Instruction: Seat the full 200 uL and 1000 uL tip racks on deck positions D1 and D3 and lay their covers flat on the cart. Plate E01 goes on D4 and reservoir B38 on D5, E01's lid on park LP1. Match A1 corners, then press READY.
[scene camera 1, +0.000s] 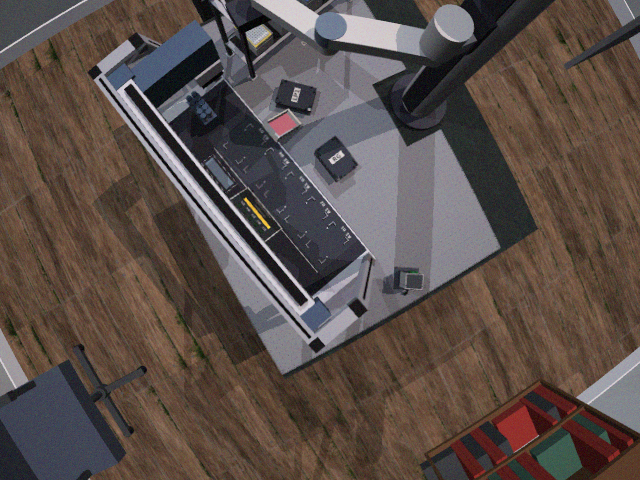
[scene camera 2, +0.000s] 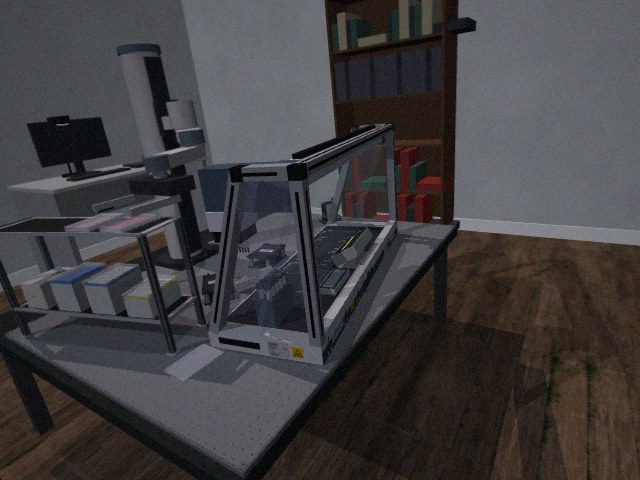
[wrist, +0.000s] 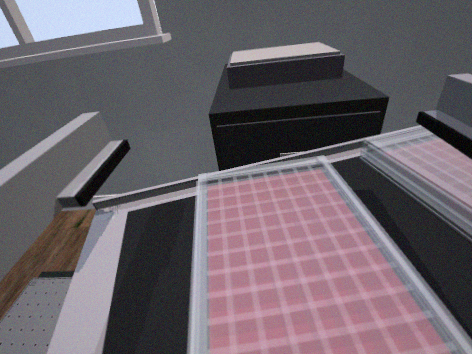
Scene:
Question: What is my gripper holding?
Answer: Nothing.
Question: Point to my gripper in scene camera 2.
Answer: At 111, 210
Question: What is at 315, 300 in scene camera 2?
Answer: A frame posts.

